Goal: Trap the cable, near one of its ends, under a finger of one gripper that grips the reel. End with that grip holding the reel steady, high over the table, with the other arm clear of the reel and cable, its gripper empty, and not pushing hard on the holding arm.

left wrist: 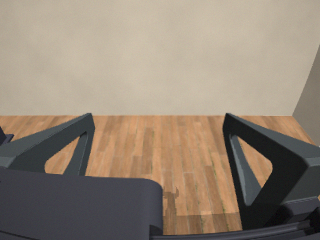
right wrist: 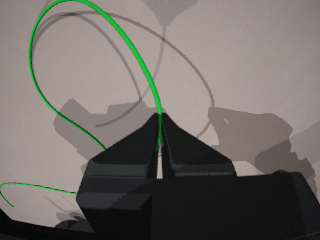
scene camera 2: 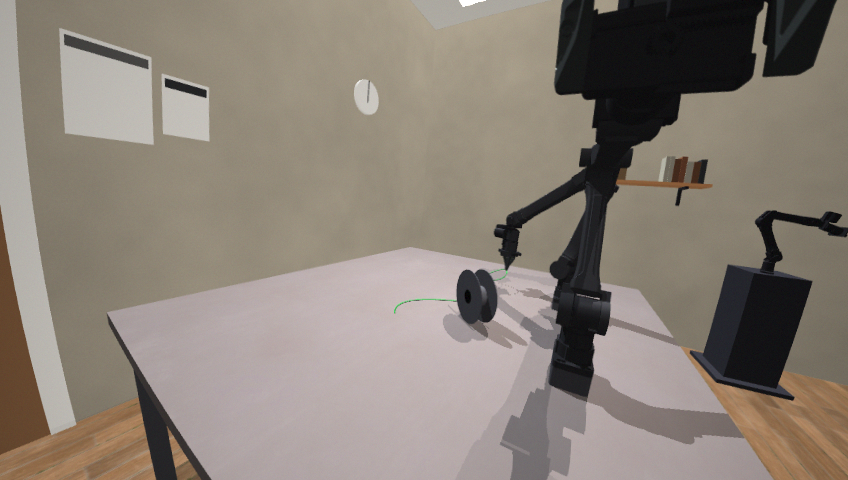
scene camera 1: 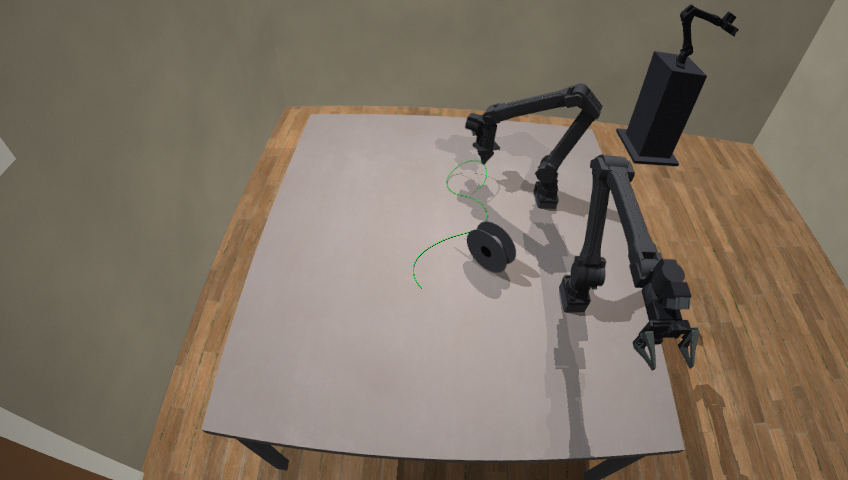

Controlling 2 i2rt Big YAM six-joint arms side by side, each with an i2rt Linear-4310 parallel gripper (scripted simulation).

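My left gripper is here in the pictures, and the left wrist view has it too. The pictures also show my right gripper, along with a dark reel.
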